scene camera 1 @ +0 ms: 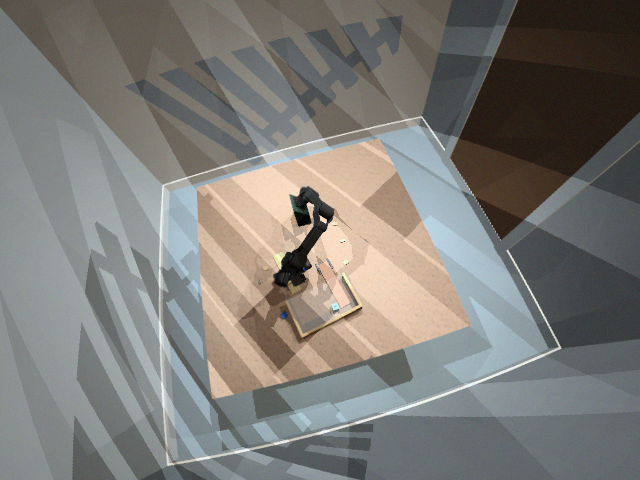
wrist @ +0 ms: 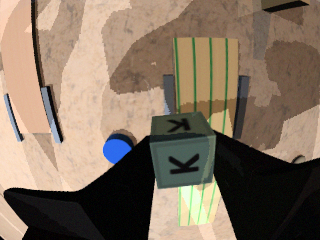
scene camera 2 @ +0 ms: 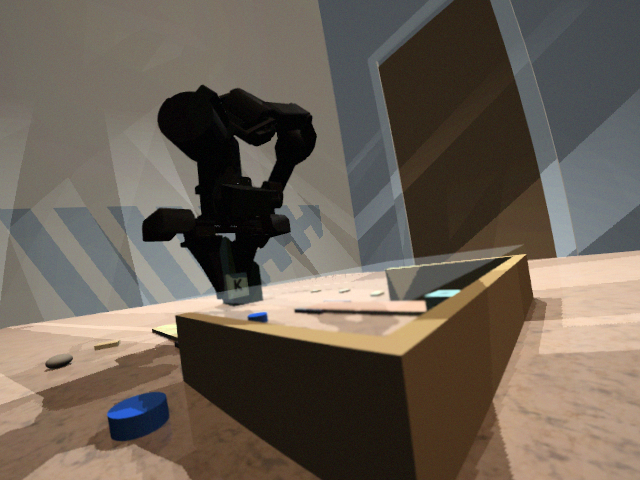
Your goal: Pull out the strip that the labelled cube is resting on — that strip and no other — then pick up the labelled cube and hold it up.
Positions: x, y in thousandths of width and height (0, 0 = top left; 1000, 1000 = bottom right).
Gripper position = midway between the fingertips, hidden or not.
My gripper (scene camera 2: 363, 609) holds a labelled cube (wrist: 573, 610). Also in view: a blue disc (scene camera 2: 209, 872) and a yellow-green striped strip (wrist: 645, 306).
My gripper also shows in the wrist view (wrist: 561, 577).
